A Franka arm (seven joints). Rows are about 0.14 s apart.
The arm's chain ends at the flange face. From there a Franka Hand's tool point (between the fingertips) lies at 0.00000 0.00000 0.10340 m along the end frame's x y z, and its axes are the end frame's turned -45 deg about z.
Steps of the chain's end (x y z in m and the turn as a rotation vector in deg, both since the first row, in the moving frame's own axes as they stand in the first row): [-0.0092, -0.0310, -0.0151, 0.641, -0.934, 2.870]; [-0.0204, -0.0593, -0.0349, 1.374, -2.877, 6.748]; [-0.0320, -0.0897, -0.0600, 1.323, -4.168, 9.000]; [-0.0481, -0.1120, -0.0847, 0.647, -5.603, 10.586]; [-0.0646, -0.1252, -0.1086, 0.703, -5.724, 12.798]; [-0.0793, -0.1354, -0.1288, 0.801, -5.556, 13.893]
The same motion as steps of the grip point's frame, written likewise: [0.0151, -0.0304, -0.0151, 1.114, -0.207, 2.870]; [0.0259, -0.0619, -0.0351, 3.006, -1.063, 6.748]; [0.0377, -0.0933, -0.0603, 3.883, -2.012, 9.000]; [0.0396, -0.1217, -0.0852, 4.419, -3.504, 10.586]; [0.0374, -0.1430, -0.1091, 4.545, -3.550, 12.798]; [0.0346, -0.1606, -0.1293, 4.495, -3.362, 13.893]
